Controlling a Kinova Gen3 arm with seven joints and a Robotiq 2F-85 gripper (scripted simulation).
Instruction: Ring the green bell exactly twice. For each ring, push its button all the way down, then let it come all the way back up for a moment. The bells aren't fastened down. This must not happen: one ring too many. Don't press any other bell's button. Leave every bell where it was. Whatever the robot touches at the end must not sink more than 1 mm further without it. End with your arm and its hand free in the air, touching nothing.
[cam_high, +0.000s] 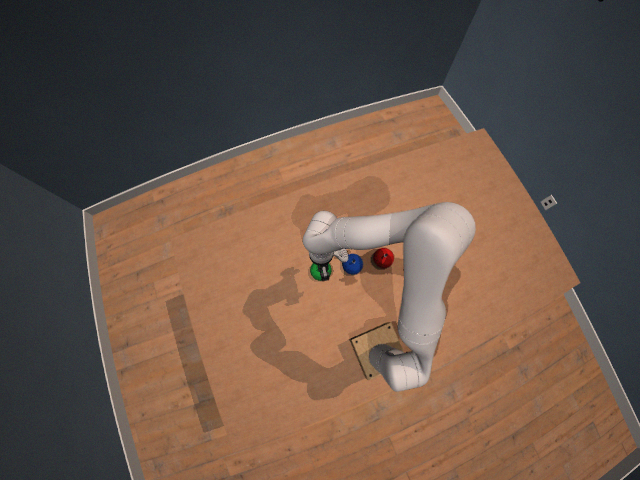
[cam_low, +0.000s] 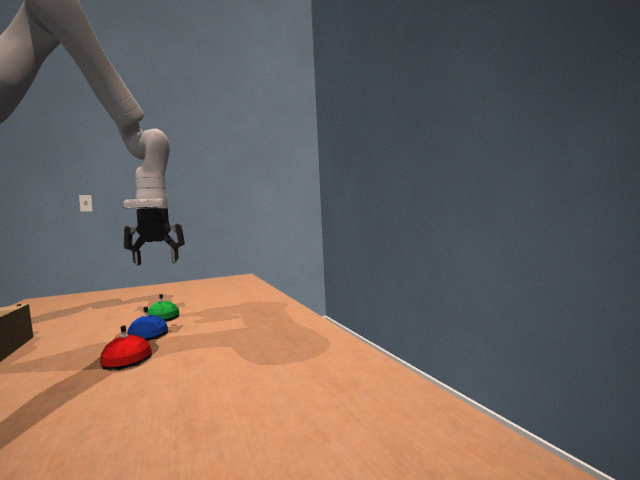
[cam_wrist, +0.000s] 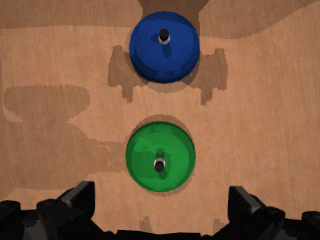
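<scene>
My hand is 12 cm above the green bell. Also, from my hand: red bell 25 cm to the right, 12 cm below, 6 cm behind; blue bell 13 cm to the right, 12 cm below, 3 cm behind.
</scene>
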